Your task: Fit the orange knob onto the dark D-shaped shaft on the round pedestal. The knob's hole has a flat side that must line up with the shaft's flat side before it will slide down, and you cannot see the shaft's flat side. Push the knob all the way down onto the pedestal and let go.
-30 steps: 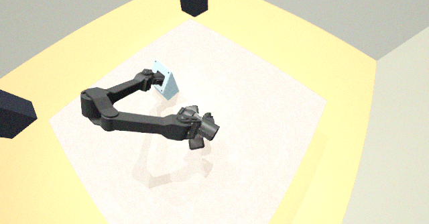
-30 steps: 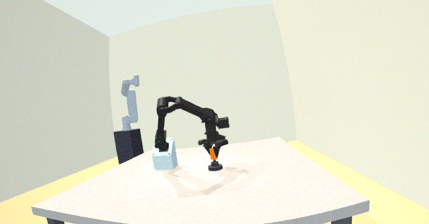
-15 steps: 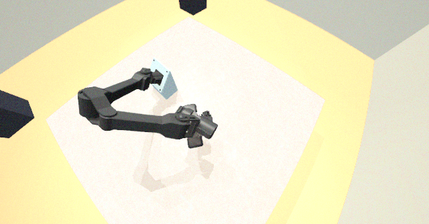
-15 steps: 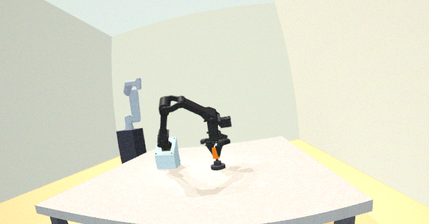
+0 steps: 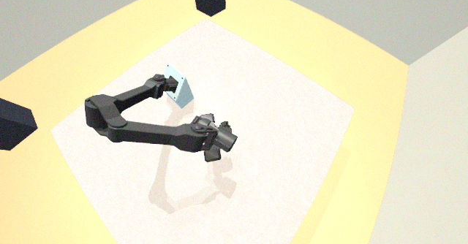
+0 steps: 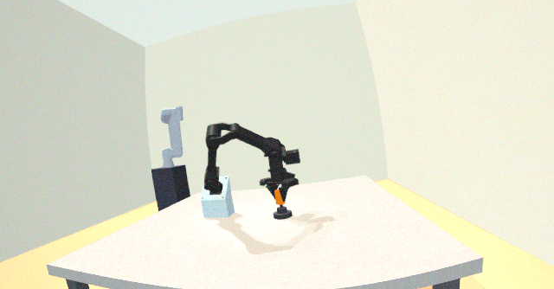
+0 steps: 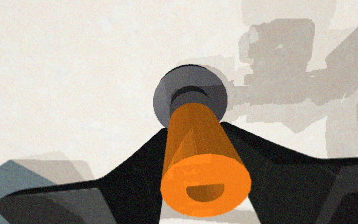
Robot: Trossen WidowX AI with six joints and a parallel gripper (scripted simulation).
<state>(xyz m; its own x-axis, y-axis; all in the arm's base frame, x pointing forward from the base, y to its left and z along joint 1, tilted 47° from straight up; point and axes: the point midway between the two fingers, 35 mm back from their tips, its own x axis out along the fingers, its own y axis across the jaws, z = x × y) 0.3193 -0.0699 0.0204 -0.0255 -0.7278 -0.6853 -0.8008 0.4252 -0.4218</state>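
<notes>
My gripper tip is 20 mm below the orange knob. From my gripper tip the other things lie so: pedestal with shaft: 40 mm below.
</notes>
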